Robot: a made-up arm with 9 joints. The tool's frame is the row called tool. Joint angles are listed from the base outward. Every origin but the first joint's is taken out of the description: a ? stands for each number. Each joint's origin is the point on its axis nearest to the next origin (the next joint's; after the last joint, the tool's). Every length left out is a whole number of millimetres.
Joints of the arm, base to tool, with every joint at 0 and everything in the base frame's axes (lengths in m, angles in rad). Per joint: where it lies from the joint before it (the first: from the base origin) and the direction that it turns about. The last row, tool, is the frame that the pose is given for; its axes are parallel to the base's.
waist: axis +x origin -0.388 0 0.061
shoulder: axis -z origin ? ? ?
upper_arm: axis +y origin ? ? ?
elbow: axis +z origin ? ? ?
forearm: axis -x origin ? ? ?
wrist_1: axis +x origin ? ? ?
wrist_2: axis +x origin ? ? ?
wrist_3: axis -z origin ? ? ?
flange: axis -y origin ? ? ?
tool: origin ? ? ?
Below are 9 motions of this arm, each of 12 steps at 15 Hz.
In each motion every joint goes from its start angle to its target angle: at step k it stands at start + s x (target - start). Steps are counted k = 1, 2, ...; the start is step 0. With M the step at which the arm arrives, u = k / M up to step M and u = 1 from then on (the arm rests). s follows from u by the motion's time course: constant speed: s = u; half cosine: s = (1 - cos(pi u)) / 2; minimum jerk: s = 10 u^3 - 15 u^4 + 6 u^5.
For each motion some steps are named. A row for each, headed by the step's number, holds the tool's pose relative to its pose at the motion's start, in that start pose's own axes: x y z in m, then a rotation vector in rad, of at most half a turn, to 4 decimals.
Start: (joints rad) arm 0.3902 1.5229 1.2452 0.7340 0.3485 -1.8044 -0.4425 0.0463 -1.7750
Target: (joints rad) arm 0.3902 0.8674 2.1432 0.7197 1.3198 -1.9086 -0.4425 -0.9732 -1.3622
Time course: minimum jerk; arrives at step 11
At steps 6, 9, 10, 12:
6: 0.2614 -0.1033 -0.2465 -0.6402 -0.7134 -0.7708
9: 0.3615 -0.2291 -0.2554 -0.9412 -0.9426 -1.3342
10: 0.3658 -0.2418 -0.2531 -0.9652 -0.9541 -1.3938
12: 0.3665 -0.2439 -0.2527 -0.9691 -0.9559 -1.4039

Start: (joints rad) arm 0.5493 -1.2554 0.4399 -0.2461 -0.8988 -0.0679 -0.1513 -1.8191 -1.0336
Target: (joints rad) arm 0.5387 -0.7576 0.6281 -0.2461 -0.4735 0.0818 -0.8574 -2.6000 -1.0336
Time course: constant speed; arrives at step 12
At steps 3, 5, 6, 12:
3: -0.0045 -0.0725 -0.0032 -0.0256 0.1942 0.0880
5: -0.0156 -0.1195 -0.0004 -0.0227 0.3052 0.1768
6: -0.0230 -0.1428 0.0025 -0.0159 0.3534 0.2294
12: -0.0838 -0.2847 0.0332 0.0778 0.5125 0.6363

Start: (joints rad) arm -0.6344 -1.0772 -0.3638 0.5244 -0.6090 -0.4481 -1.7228 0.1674 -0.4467
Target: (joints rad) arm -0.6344 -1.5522 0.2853 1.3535 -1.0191 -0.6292 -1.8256 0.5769 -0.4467
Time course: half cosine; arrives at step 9
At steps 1, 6, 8, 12:
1: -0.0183 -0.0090 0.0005 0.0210 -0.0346 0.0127
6: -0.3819 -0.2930 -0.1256 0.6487 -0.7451 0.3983
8: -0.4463 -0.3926 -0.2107 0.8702 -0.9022 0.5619
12: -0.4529 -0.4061 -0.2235 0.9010 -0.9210 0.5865

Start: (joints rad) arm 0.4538 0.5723 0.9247 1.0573 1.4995 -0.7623 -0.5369 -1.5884 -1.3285
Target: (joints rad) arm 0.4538 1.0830 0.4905 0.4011 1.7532 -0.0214 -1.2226 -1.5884 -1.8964
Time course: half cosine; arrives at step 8
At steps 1, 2, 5, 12:
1: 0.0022 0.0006 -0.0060 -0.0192 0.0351 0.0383
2: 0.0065 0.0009 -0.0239 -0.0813 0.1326 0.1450
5: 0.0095 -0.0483 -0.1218 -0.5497 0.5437 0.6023
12: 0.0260 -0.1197 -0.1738 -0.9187 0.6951 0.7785

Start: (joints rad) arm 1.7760 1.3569 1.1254 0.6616 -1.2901 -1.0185 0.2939 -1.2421 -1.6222
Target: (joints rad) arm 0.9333 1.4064 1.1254 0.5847 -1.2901 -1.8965 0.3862 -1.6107 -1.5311
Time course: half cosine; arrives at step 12
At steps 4, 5, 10, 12:
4: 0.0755 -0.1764 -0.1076 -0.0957 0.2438 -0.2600
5: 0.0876 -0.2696 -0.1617 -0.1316 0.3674 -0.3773
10: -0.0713 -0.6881 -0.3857 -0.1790 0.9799 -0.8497
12: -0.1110 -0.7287 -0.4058 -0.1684 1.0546 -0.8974

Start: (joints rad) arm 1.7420 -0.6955 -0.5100 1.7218 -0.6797 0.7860 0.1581 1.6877 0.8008
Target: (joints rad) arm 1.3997 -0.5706 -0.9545 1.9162 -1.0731 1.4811 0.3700 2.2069 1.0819
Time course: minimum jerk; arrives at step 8
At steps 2, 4, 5, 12:
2: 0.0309 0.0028 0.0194 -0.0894 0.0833 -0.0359
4: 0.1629 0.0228 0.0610 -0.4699 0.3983 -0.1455
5: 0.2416 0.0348 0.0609 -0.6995 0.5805 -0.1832
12: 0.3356 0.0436 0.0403 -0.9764 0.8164 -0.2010

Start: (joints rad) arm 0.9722 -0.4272 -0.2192 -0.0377 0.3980 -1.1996 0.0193 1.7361 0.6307
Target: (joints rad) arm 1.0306 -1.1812 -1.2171 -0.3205 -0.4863 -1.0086 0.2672 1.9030 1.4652
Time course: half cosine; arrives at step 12
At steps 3, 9, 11, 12:
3: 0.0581 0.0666 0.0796 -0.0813 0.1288 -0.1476
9: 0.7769 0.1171 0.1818 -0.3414 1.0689 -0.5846
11: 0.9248 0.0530 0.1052 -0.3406 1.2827 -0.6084
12: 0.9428 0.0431 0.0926 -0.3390 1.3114 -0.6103

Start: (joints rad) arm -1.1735 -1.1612 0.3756 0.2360 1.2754 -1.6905 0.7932 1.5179 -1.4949
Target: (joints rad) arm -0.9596 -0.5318 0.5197 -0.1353 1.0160 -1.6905 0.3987 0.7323 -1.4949
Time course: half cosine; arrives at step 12
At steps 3, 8, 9, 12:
3: -0.0117 -0.0255 -0.0170 -0.1868 0.0383 -0.1025
8: -0.1473 -0.1278 0.0063 -0.9665 0.3776 -0.4036
9: -0.1802 -0.1383 0.0293 -1.0991 0.4618 -0.4297
12: -0.2273 -0.1468 0.0724 -1.2845 0.5919 -0.4509

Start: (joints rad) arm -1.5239 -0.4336 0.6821 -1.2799 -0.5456 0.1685 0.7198 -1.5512 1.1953
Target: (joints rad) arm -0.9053 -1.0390 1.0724 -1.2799 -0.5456 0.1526 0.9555 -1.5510 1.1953
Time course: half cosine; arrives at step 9
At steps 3, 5, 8, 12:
3: 0.1333 0.0595 0.0760 0.0893 -0.0299 -0.1827
5: 0.2891 0.0731 0.1959 0.2316 -0.0907 -0.3996
8: 0.3982 0.0132 0.3405 0.4182 -0.1900 -0.5979
12: 0.4029 0.0060 0.3514 0.4337 -0.1992 -0.6110

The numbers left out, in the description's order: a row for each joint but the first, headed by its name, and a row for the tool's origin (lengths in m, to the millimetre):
shoulder: 0 0.045 0.039
upper_arm: -0.088 0.491 0
elbow: 0.035 0 -0.294
forearm: -0.07 -0.027 0
wrist_1: 0 -0.029 -0.111
wrist_2: 0 0.19 -0.015
wrist_3: 0 0.063 -0.114
flange: -0.07 0.134 0
tool: -0.013 0 0.027

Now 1 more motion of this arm.
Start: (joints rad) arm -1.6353 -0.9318 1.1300 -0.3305 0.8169 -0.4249 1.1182 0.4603 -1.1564
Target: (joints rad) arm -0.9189 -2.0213 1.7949 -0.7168 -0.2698 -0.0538 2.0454 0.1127 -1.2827
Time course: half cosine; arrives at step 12
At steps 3, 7, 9, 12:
3: 0.0086 -0.0447 -0.0253 -0.0124 0.0840 0.2463
7: 0.0999 -0.2105 0.1041 -0.0373 0.1890 1.0632
9: 0.1450 -0.2823 0.2398 -0.0915 0.1256 1.4859
12: 0.1704 -0.3280 0.3379 -0.1670 0.0471 1.7784

